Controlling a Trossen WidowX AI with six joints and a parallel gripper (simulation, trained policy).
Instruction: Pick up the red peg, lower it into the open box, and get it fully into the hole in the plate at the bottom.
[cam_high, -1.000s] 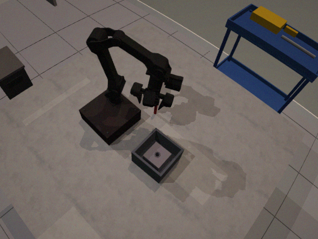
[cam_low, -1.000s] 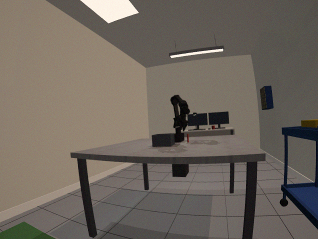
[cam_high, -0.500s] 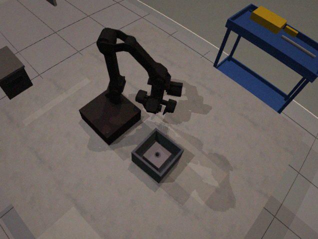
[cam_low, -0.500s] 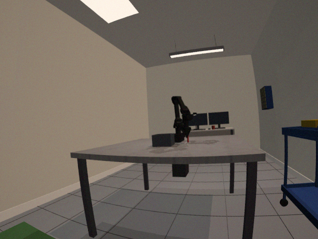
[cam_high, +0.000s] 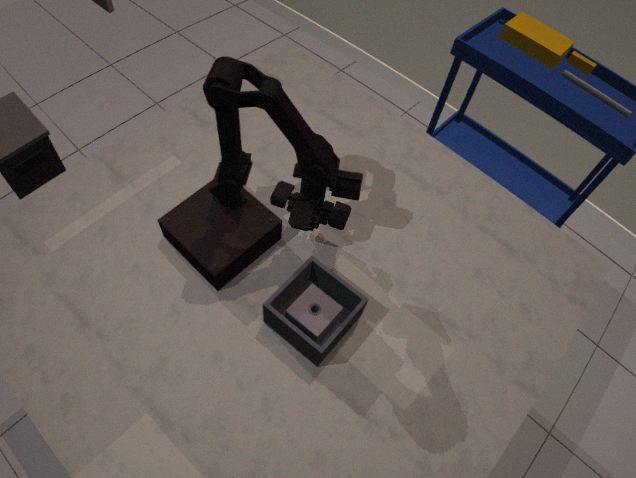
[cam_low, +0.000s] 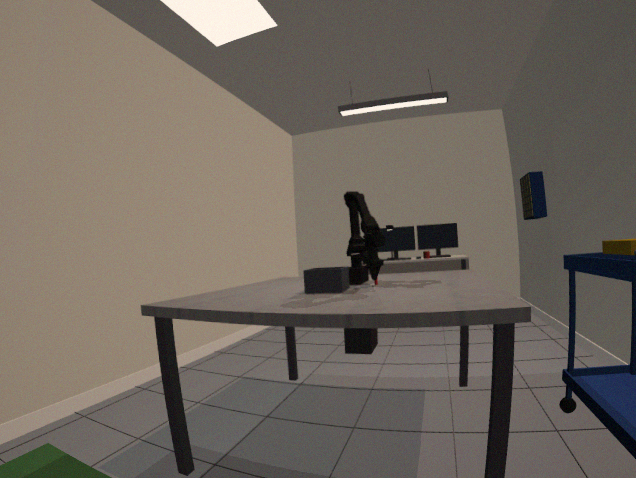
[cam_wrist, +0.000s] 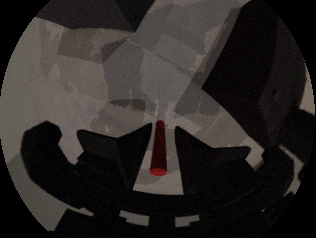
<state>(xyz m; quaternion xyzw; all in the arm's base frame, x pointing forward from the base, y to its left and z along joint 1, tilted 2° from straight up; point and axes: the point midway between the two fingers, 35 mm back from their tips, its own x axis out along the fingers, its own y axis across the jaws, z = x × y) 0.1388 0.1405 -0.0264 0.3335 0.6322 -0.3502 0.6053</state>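
My gripper tip is now 210 mm short of the pale plate, 140 mm to the left of it and 20 mm below it. Round my gripper tip: dark box (210 mm ahead, 140 mm to the right); red peg (20 mm above, 10 mm to the left).
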